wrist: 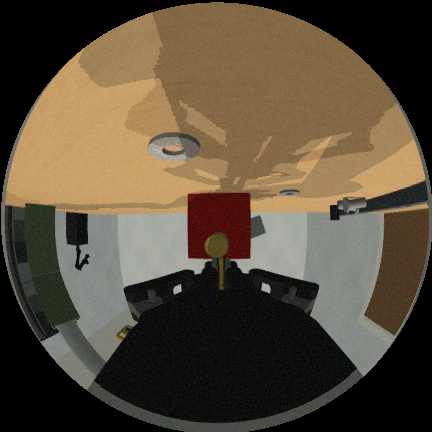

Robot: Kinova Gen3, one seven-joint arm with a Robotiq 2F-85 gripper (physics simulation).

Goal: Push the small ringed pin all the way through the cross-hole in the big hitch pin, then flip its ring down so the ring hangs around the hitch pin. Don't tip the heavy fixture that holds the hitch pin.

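Places are measured from the arm's base along level axes (x ahead, y left, z up), in millimetres.
Where they show: gripper, between the fingertips: (220,264); arm's base, origin of its link: (65,323).
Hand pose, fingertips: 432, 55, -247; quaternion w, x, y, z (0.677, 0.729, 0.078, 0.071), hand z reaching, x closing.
Note:
Things, the pixels of their top centre, and the offset from my fingertips, as dx, dy, dz. "spot": a spot on its surface instead. Level surfaces: height alone.
- red block, centre of its top: (227,255) +26, -61, +5
- round brass-coloured end, a spot on its surface: (216,245) spot: -5, +6, -23
- small pin's ring, a spot on its surface: (221,278) spot: -1, +10, +14
- tan table top, height of its surface: dz -90
- grey washer-shaped disc, centre of its top: (172,150) -46, +83, -87
- grey piece, a spot on its surface: (257,226) spot: +69, -46, -41
- silver cylindrical part, centre of its top: (355,212) +253, +37, -62
The red block (202,220), which looks like the heavy fixture, stands upright straight ahead of the fingers. A round brass-coloured end (216,245) shows in front of its lower part; whether it belongs to the hitch pin or the small pin I cannot tell. My gripper (220,264) is shut, with its fingertips just below that round end. A thin yellow strip, which looks like the small pin's ring (221,278) seen edge-on, runs down between the fingertips. The cross-hole and the small pin's shaft cannot be made out.
The tan table top (100,150) fills the upper part of the view. A grey washer-shaped disc (157,149) lies on it at the left, a smaller one (290,192) right of the block. A grey piece (257,226) shows behind the block. A silver cylindrical part (351,204) is far right.

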